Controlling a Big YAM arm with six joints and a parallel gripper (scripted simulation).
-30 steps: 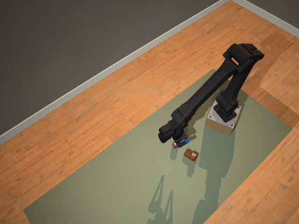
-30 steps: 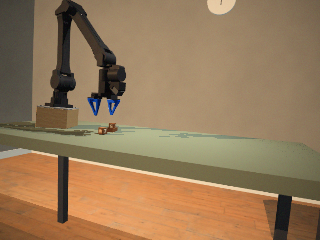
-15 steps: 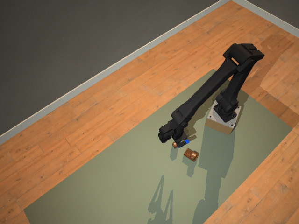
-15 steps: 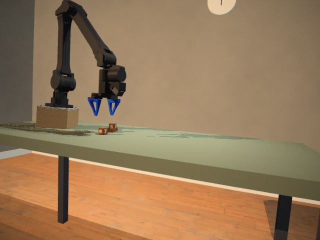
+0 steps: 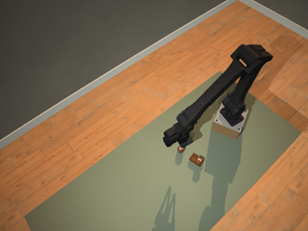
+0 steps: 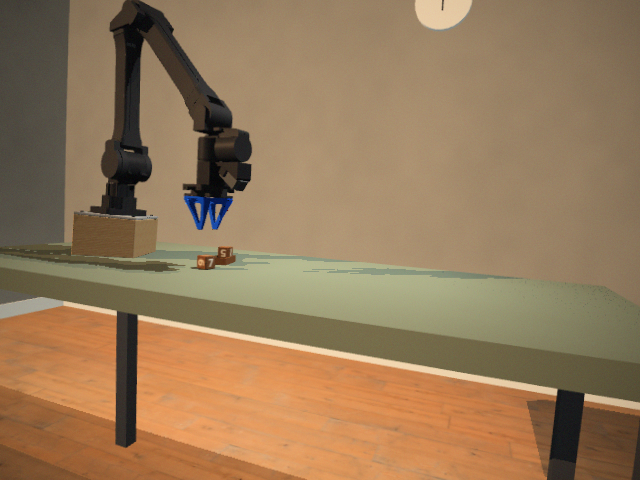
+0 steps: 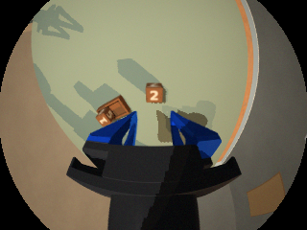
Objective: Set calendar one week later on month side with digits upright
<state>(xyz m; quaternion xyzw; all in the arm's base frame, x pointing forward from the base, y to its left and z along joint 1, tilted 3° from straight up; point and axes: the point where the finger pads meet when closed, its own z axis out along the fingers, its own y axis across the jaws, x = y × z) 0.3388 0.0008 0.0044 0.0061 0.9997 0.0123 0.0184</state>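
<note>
Now: hand 8 cm above the brown digit cube. Round my hand: brown tray (4 cm behind, 10 cm to the left, 9 cm below).
</note>
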